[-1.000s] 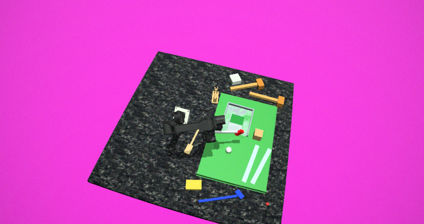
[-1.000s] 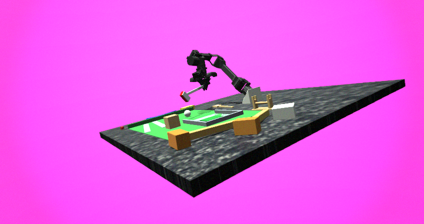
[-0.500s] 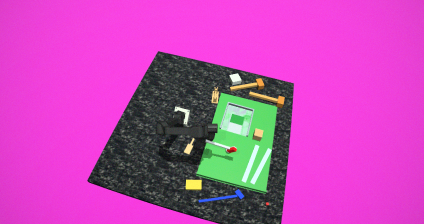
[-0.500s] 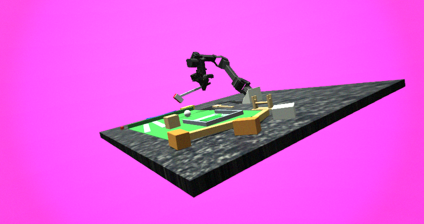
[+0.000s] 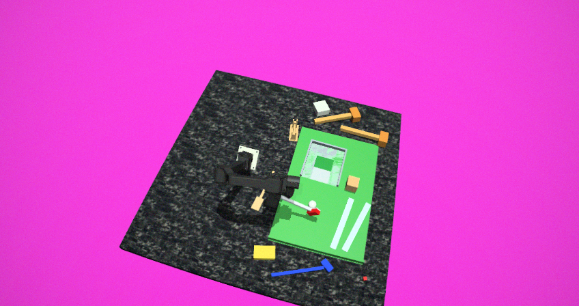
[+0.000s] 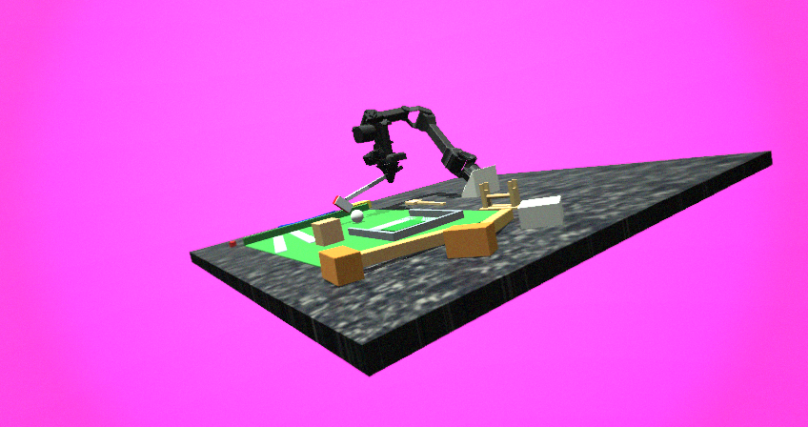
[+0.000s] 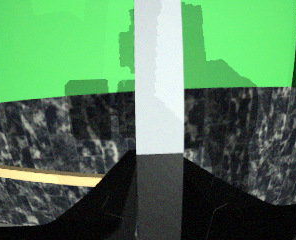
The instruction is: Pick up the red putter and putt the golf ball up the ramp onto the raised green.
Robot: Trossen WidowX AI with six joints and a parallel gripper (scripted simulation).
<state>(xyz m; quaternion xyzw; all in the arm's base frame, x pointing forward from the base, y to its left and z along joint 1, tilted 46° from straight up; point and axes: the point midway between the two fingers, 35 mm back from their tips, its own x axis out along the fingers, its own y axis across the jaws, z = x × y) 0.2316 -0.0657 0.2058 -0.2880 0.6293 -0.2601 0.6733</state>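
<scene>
Right now the red putter is 9 cm ahead of my gripper tip and 1 cm to the left of it. The rest, counted from my gripper tip: white golf ball: 18 cm ahead, 6 cm to the left, 7 cm below; then wooden paddle: 9 cm behind, 4 cm to the left, 9 cm below; then yellow block: 3 cm ahead, 26 cm to the right, 8 cm below.
</scene>
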